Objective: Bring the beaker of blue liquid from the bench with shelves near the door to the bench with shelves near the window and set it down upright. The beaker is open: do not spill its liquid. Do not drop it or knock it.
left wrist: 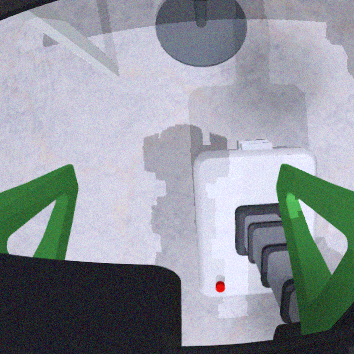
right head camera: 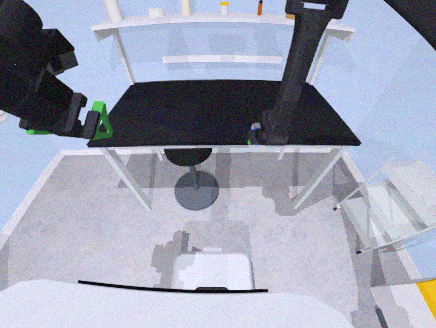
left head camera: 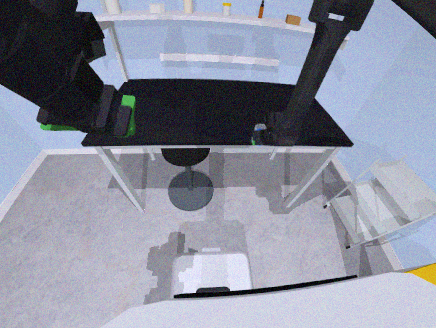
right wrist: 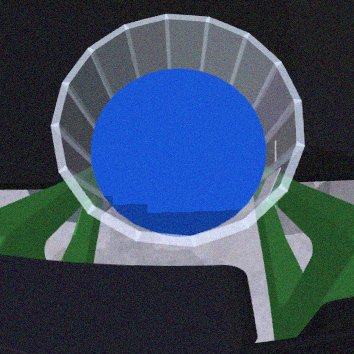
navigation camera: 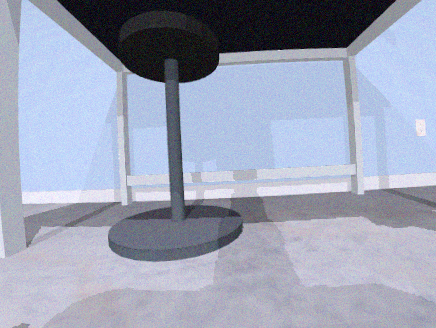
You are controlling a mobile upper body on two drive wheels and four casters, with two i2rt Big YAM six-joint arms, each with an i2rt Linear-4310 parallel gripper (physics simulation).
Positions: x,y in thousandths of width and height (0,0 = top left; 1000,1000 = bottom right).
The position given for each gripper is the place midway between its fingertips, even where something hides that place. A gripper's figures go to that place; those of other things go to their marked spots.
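Labels:
There's a clear beaker of blue liquid (right wrist: 476,357) sitting 11 cm from the lens, and the right gripper (right wrist: 501,496) is at 13 cm from the lens.

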